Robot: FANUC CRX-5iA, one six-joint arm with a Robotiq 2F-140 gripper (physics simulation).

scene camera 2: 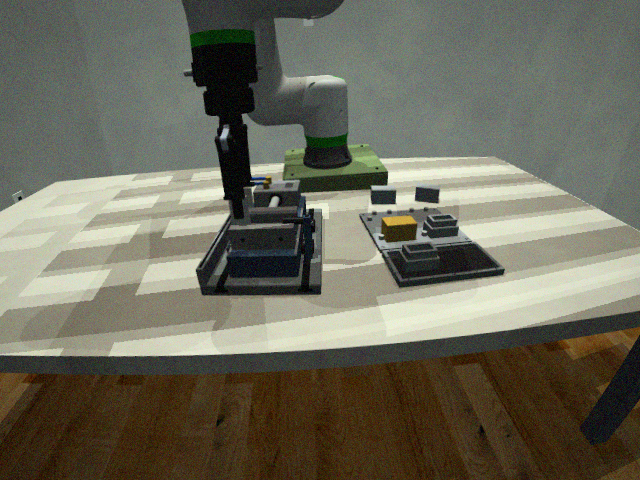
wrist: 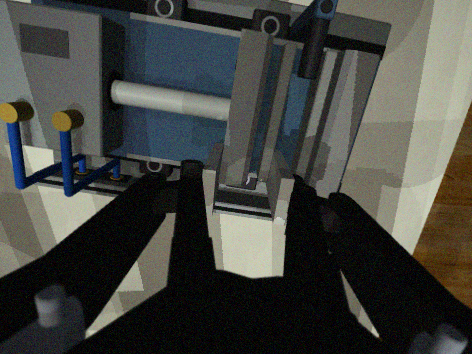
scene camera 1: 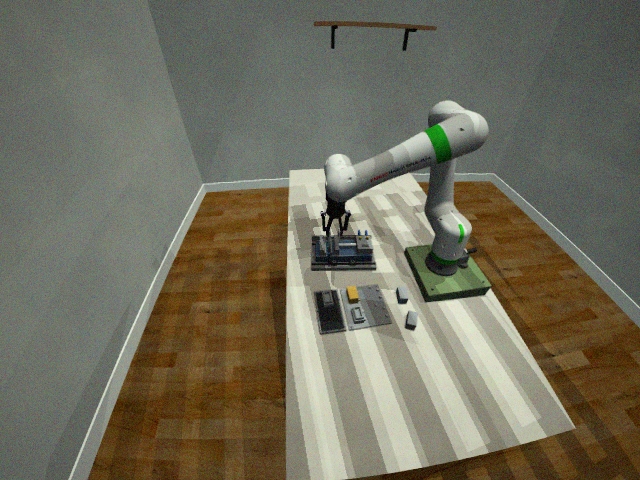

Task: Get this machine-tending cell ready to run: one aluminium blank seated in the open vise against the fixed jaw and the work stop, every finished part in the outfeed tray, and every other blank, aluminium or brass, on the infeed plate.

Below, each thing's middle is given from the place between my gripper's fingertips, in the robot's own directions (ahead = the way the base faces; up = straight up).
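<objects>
Brass blank [scene camera 2: 402, 228]: 10 mm behind my hand, 40 mm below, 290 mm to the left. Infeed plate [scene camera 2: 373, 227]: 50 mm behind my hand, 50 mm below, 340 mm to the left. Dark outfeed tray [scene camera 2: 463, 259]: 90 mm ahead of my hand, 60 mm below, 330 mm to the left.
</objects>
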